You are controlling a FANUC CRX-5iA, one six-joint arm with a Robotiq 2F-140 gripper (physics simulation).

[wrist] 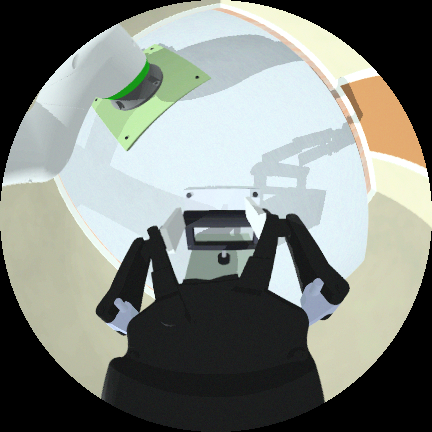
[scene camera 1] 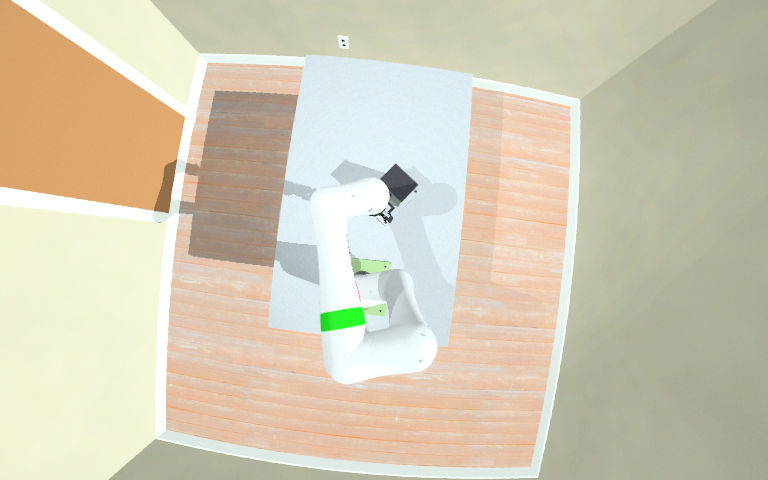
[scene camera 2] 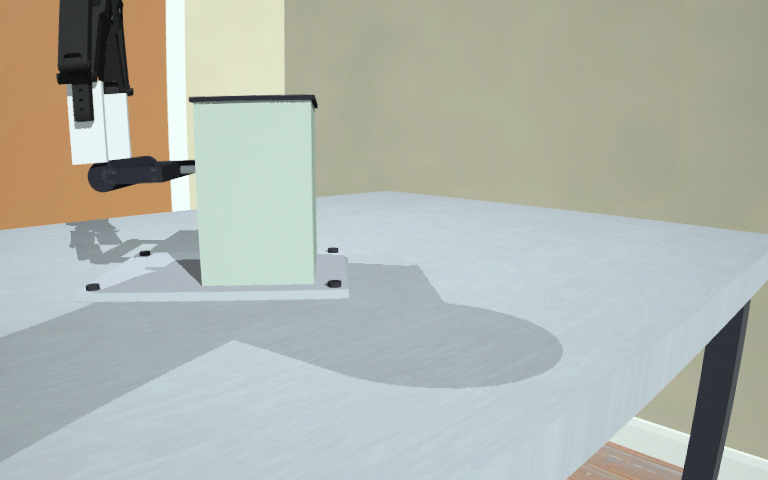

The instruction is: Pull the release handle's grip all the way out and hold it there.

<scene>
In view: the gripper point(scene camera 2: 105, 162), a release handle point(scene camera 1: 400, 185) and a bolted base plate point(wrist: 196, 198).
The gripper is seen too in the wrist view point(wrist: 213, 211). The release handle is seen too in the wrist view point(wrist: 212, 255).
</scene>
